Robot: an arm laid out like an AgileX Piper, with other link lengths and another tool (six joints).
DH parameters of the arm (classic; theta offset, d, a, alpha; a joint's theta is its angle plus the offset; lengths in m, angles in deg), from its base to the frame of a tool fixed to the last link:
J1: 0 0.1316 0 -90
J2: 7.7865 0 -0.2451 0
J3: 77.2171 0 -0.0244 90
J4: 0 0.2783 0 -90
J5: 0 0 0 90
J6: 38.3 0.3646 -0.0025 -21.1
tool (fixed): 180 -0.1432 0 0
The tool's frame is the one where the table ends.
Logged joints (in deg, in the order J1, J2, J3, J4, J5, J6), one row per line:
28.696, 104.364, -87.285, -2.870, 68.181, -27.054
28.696, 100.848, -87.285, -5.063, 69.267, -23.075
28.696, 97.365, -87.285, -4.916, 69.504, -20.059
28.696, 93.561, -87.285, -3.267, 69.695, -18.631
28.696, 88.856, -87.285, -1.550, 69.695, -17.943
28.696, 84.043, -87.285, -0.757, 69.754, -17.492
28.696, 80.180, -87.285, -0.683, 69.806, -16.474
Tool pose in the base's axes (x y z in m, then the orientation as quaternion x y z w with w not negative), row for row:
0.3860, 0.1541, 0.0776, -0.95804, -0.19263, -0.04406, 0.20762
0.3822, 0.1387, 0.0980, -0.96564, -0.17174, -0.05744, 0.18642
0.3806, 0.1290, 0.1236, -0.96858, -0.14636, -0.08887, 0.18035
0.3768, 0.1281, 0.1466, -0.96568, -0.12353, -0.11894, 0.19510
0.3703, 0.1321, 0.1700, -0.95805, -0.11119, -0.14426, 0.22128
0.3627, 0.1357, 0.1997, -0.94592, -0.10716, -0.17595, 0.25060
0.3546, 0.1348, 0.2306, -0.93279, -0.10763, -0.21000, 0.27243
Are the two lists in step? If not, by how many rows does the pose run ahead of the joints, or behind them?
The pose runs 1 row behind the joints: the pose in row i belongs to the joints in row i - 1.
